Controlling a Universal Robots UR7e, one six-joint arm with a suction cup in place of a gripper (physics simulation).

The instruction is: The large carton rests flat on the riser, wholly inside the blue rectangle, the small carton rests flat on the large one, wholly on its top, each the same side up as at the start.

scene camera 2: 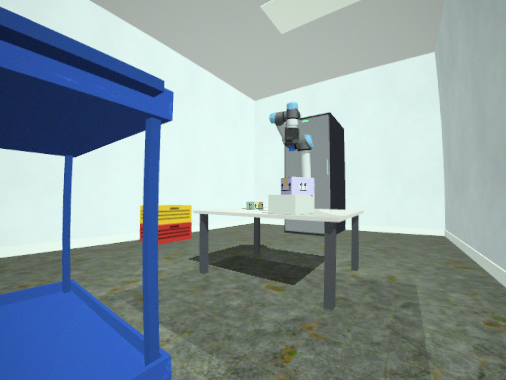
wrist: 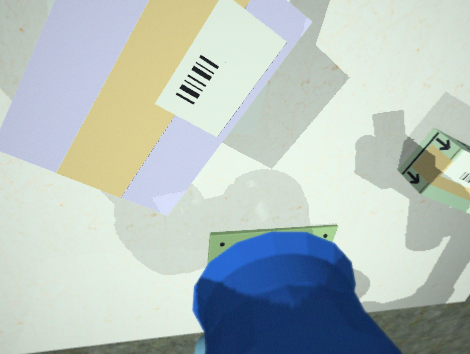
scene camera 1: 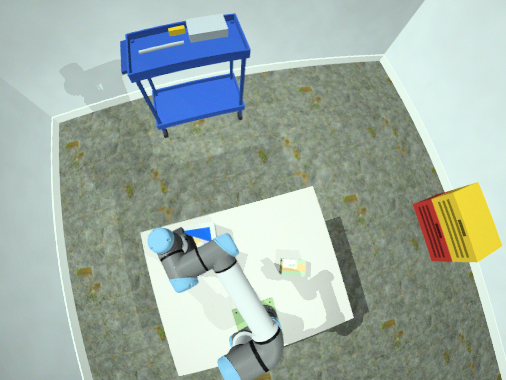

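The large lavender carton (scene camera 2: 297, 185) (wrist: 181, 154), with a tan tape band and a barcode label on top, rests upright on the white riser (scene camera 2: 291, 203). In scene camera 1 my arm hides most of it, and part of the blue rectangle (scene camera 1: 199, 233) shows beside it. My suction cup (scene camera 2: 291, 148) (wrist: 276, 291) hangs well above the carton, apart from it and holding nothing. The small green and tan carton (scene camera 1: 293, 266) (scene camera 2: 254, 205) (wrist: 406, 165) lies on the white table (scene camera 1: 289, 211) (scene camera 2: 221, 212), to the right of my arm.
A green base plate (scene camera 1: 268, 303) (wrist: 269, 233) holds the arm at the table's near edge. A blue cart (scene camera 1: 176, 56) (scene camera 2: 151, 226) stands far off. Red and yellow crates (scene camera 1: 430, 226) (scene camera 2: 165, 222) sit by the wall. A grey cabinet (scene camera 2: 327, 170) stands behind the table.
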